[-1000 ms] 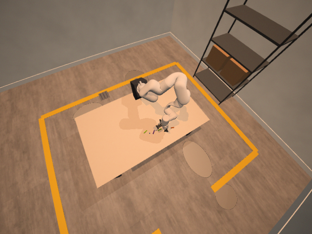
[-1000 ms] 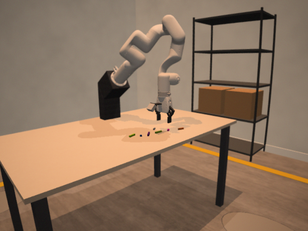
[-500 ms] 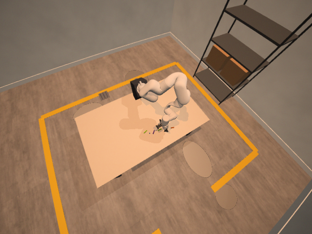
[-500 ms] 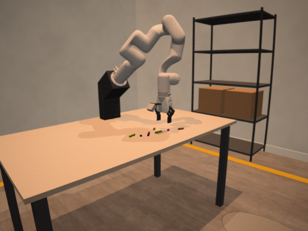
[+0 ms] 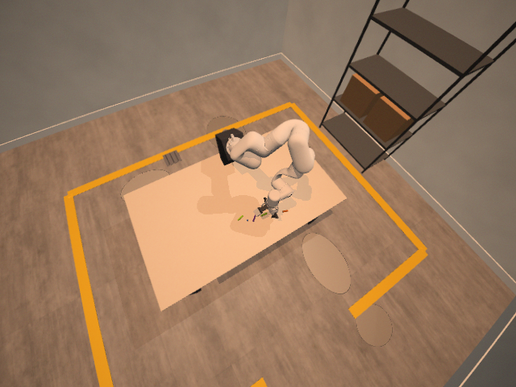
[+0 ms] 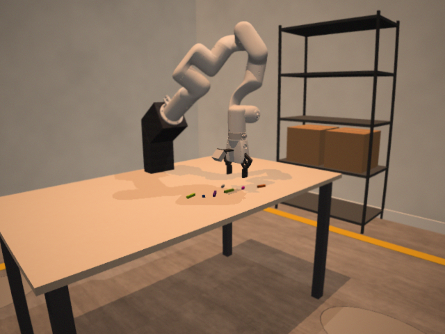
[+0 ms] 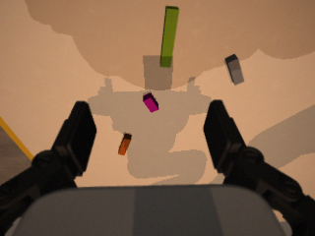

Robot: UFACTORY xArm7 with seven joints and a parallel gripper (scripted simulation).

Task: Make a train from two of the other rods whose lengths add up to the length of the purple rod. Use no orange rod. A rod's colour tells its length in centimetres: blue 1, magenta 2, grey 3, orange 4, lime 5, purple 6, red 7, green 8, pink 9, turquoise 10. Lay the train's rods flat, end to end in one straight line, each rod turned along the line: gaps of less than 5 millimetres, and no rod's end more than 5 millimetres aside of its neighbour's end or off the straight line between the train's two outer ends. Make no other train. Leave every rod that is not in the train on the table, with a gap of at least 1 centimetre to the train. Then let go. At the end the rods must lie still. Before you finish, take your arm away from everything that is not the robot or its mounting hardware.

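My hand is 90 mm past the small blue rod, 140 mm to the left of it and 70 mm above it. The rest, counted from my hand: purple rod 60 mm behind, 90 mm to the right, 70 mm below; grey rod 80 mm behind, 30 mm to the left, 70 mm below; magenta rod 10 mm ahead, 40 mm to the left, 70 mm below.
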